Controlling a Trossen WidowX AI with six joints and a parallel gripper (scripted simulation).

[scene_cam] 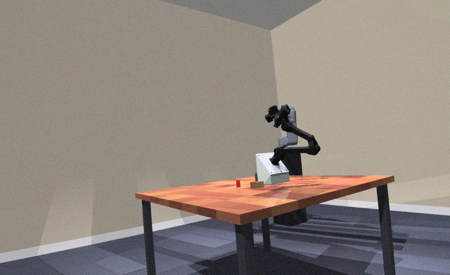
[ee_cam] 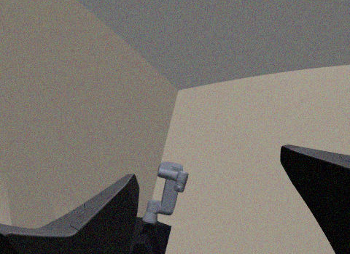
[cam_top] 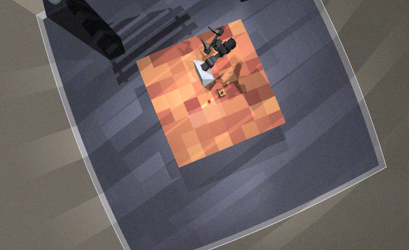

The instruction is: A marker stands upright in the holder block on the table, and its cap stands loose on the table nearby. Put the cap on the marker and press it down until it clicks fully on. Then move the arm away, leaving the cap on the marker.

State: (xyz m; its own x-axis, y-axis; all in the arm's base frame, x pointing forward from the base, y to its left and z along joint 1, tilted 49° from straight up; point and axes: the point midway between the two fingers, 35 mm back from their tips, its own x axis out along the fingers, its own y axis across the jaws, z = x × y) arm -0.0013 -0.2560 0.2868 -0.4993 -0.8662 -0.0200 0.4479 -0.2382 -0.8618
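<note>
Right now the red cap is 36 cm ahead of my gripper tip, 8 cm to the right of it and 53 cm below it. From my gripper tip the other things lie so: dark marker 32 cm ahead, 8 cm to the left, 48 cm below.
</note>
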